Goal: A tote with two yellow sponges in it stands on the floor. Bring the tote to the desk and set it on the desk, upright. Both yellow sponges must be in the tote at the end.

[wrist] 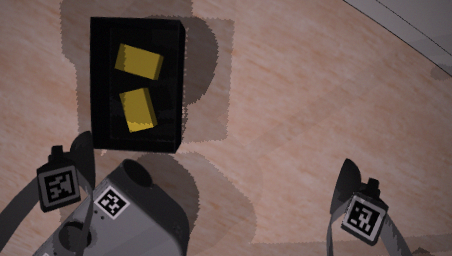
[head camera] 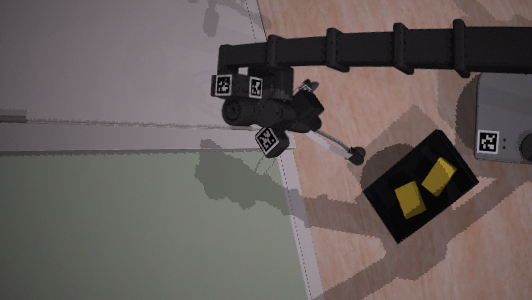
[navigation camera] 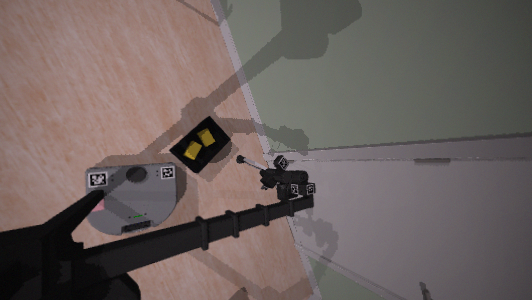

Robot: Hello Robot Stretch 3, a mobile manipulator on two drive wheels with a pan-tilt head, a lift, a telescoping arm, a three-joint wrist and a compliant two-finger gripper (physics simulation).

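Frame: origin at the robot's base, x back, y right, z up, level; millimetres.
Seen in the pictures: gripper, between the fingertips: (head camera: 337, 121) (navigation camera: 250, 173); robot's base, origin of its link: (navigation camera: 136, 173).
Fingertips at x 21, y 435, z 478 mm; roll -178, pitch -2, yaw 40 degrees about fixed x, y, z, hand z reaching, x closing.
Offsets run from my fingertips to a thing's top centre.
The black tote @[dx -169, dy -96, dz -377 mm] (head camera: 434, 210) (navigation camera: 211, 154) (wrist: 100, 85) stands upright on the floor near the robot's base. One yellow sponge @[dx -135, dy -146, dz -429 mm] (head camera: 439, 176) (navigation camera: 192, 150) (wrist: 138, 110) lies inside on the side nearer the base; the other yellow sponge @[dx -216, dy -58, dz -429 mm] (head camera: 410, 199) (navigation camera: 206, 137) (wrist: 139, 62) lies inside on the farther side. My gripper (head camera: 333, 120) (navigation camera: 252, 173) (wrist: 216, 166) is open and empty, apart from the tote and higher up. In the wrist view the tote is at the upper left, just beyond the left fingertip. The desk does not show in these views.
The grey robot base (head camera: 500, 110) (navigation camera: 112, 200) (wrist: 160, 215) stands close beside the tote. The extended arm (head camera: 370, 50) (navigation camera: 220, 230) reaches toward a green wall (head camera: 125, 225) (navigation camera: 400, 75) and a pale door (head camera: 100, 60) (navigation camera: 400, 215) with a light skirting beside it.
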